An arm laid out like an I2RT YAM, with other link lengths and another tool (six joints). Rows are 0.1 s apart.
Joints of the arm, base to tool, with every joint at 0 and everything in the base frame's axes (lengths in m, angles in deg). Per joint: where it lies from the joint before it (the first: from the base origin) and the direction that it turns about. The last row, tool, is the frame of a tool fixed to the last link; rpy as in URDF.
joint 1: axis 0 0 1 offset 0.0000 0.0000 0.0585
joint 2: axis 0 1 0 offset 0.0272 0.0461 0.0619
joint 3: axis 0 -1 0 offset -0.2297 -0.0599 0.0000
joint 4: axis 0 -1 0 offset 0.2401 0.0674 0.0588
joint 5: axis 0 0 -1 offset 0.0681 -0.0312 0.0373
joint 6: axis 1 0 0 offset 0.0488 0.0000 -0.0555
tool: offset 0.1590 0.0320 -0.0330 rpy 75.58 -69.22 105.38
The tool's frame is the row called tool.
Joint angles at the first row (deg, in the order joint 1, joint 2, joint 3, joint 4, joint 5, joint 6):
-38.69, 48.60, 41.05, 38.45, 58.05, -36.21
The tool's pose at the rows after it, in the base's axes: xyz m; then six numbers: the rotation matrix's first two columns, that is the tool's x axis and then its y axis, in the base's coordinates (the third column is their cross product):
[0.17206 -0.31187 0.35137 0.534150 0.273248 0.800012 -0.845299 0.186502 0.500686]
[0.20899 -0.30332 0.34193 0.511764 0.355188 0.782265 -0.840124 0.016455 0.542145]
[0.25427 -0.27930 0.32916 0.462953 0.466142 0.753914 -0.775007 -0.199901 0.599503]
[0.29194 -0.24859 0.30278 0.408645 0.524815 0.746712 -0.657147 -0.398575 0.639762]
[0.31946 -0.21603 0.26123 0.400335 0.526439 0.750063 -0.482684 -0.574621 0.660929]
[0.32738 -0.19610 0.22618 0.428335 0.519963 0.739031 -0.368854 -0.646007 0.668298]
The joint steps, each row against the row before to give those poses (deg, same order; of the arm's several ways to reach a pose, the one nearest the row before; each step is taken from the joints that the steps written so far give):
0.02, -0.62, 0.84, -7.76, -5.61, 5.17
0.10, -1.33, 0.51, -8.19, -10.21, 4.77
0.07, -1.90, 0.05, -7.36, -14.43, 2.60
0.34, -0.44, -0.04, -6.64, -12.62, 1.96
0.81, 2.14, 1.41, -8.56, -10.15, 0.62
1.54, 1.18, -0.92, -4.07, -3.08, -1.07

